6 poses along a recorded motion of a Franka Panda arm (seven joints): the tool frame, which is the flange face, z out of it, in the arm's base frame.
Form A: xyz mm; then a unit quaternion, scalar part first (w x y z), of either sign.
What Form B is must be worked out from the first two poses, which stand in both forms.
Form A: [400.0, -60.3, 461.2, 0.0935, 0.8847, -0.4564, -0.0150]
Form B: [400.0, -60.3, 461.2, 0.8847, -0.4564, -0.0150, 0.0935]
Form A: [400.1, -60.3, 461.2, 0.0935, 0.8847, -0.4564, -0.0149]
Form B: [400.1, -60.3, 461.2, 0.8847, -0.4564, -0.0149, 0.0935]
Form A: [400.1, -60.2, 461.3, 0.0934, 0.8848, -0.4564, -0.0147]
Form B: [400.1, -60.2, 461.3, 0.8848, -0.4564, -0.0147, 0.0934]
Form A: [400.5, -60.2, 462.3, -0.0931, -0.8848, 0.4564, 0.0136]
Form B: [400.5, -60.2, 462.3, 0.8848, -0.4564, -0.0136, 0.0931]
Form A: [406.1, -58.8, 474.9, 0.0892, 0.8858, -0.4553, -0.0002]
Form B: [406.1, -58.8, 474.9, 0.8858, -0.4553, -0.0002, 0.0892]
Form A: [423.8, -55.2, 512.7, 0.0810, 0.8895, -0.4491, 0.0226]
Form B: [423.8, -55.2, 512.7, 0.8895, -0.4491, 0.0226, 0.0810]
